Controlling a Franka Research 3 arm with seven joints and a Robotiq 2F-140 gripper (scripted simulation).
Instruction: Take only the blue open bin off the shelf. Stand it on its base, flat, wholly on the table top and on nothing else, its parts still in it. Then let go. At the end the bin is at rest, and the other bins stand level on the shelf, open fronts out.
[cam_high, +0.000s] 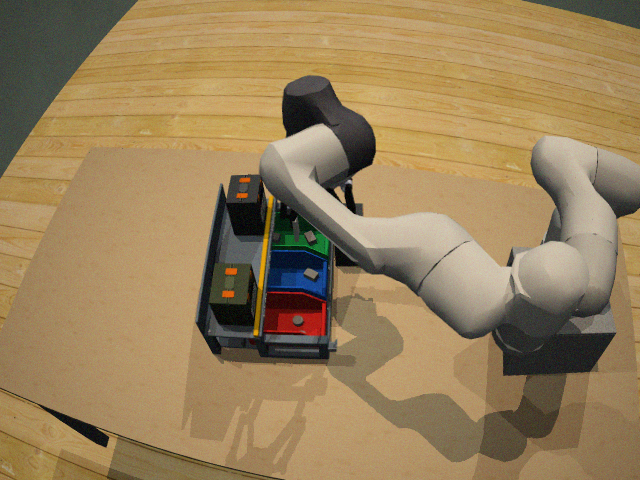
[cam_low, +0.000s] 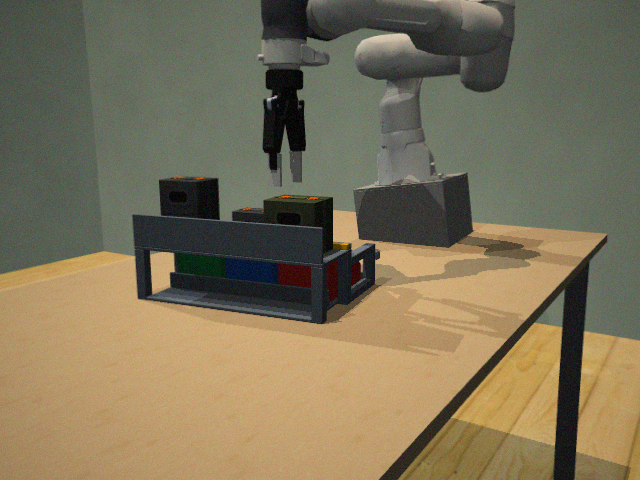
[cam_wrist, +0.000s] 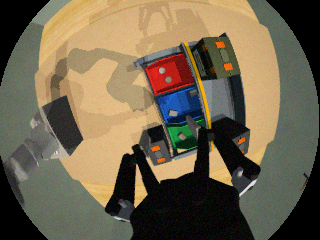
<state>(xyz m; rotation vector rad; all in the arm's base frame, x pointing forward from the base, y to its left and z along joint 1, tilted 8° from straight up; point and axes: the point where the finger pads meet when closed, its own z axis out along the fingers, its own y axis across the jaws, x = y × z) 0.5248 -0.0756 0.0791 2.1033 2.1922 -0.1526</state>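
My hand is 8 cm short of the blue open bin, 1 cm to the right of it and 18 cm above it. From my hand the other things lie so: yellow bar 13 cm ahead, 1 cm to the left, 12 cm below; red bin 7 cm ahead, 12 cm to the left, 18 cm below; green bin 8 cm ahead, 11 cm to the right, 18 cm below.
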